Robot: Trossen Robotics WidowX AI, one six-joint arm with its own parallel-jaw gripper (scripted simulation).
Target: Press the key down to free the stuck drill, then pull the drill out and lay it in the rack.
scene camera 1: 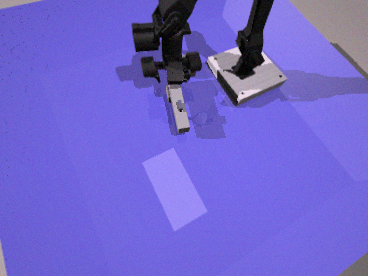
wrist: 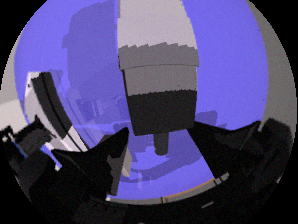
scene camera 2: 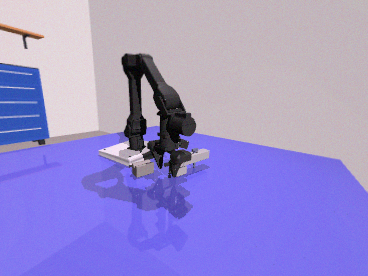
Observation:
My gripper (scene camera 1: 171, 80) is open and holds nothing.
My gripper also shows in the wrist view (wrist: 157, 126) and in scene camera 2 (scene camera 2: 166, 172).

